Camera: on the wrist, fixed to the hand. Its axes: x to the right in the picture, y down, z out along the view.
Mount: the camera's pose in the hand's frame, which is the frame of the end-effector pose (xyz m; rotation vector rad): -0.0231 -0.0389 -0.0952 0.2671 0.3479 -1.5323
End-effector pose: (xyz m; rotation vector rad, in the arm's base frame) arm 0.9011 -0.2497 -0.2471 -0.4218 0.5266 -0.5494
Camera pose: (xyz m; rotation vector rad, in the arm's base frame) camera 0.8152 -0.2886 -0.2941 -0.4180 0.3670 -2.1703
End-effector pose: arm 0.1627 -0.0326 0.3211 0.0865 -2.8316 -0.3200
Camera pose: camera 0.2136 -0.0883 0.3947 2.0728 -1.8617 -0.1551
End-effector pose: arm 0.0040 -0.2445 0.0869 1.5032 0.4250 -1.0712
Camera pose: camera -0.0018 -0.1402 0.0728 -1.4540 -1.8893 2.0056
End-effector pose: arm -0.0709 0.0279 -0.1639 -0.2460 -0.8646 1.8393
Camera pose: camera 0.0181 0.0580 -0.2117 0.2409 -0.3030 0.4170
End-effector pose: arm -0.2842 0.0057 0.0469 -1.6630 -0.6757 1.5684
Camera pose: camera -0.1885 -0.0048 0.0899 -0.6935 -1.0707 0.2217
